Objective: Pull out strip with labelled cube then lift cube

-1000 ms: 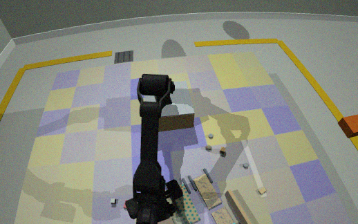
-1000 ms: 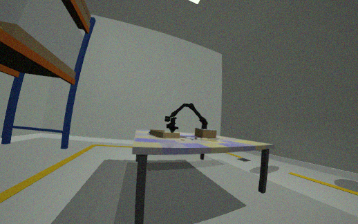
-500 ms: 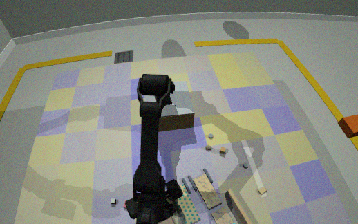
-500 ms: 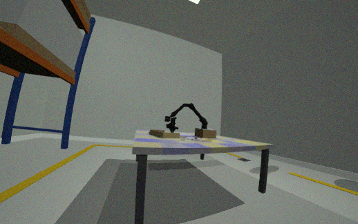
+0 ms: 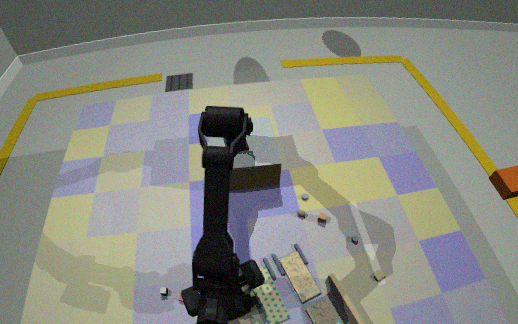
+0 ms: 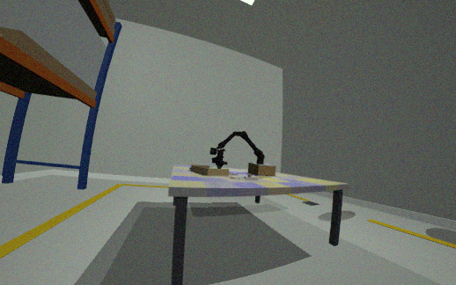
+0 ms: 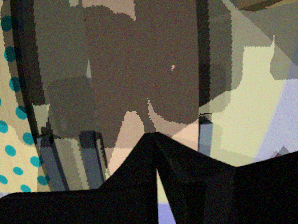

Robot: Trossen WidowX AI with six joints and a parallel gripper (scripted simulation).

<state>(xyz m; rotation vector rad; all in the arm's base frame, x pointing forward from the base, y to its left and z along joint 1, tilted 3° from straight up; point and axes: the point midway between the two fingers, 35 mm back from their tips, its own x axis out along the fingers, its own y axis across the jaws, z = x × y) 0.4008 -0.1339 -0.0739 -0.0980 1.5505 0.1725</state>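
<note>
The grey-blue cube marked n lies 190 mm ahead of my gripper tip, 30 mm to the left of it and 20 mm above it. From my gripper tip the other things lie so: pink block 110 mm to the right, 30 mm behind.
</note>
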